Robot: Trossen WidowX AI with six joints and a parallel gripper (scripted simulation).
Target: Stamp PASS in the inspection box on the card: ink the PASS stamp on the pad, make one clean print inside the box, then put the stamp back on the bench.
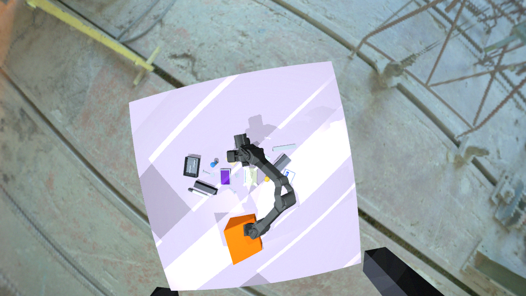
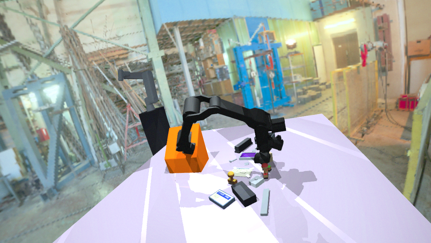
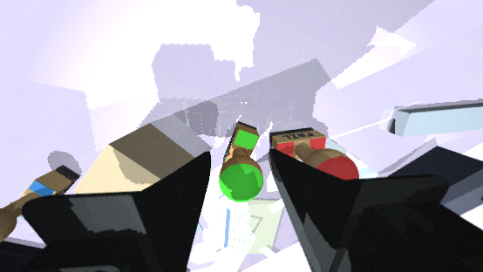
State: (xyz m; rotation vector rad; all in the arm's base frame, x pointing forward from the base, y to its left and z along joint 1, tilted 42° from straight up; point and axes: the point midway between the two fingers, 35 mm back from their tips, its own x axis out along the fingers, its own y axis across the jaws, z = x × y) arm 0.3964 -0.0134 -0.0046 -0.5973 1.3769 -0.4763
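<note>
Now: the green-knobbed stamp 10 mm below my gripper tip. From my gripper tip the other things lie so: tan block 80 mm to the left, 20 mm behind; then pale grey block 100 mm to the right, 30 mm behind, 10 mm below; then red-knobbed stamp 50 mm to the right, 10 mm below.
</note>
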